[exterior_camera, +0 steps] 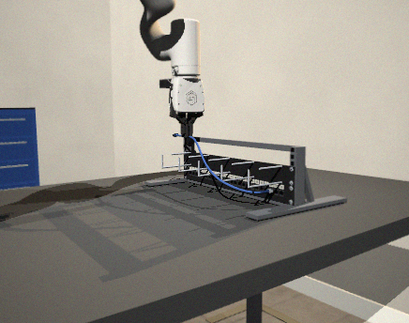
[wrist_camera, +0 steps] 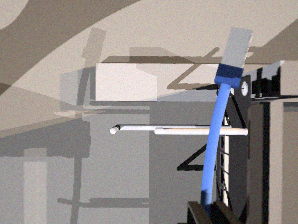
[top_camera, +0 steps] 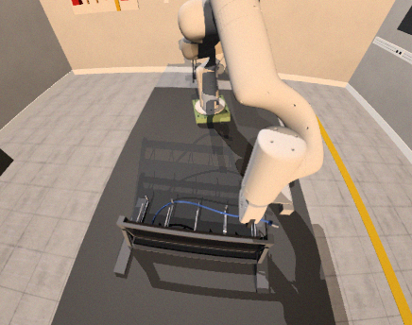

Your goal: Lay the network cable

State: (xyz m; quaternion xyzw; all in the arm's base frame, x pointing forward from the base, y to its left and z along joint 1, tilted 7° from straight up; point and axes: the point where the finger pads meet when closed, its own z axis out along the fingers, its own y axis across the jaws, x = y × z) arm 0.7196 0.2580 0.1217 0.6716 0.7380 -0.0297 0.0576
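The clear plug is 1 cm ahead of my hand, 9 cm to the left of it and 2 cm below it. Round my hand: patch-panel rack 7 cm ahead, 14 cm to the right, 10 cm below.
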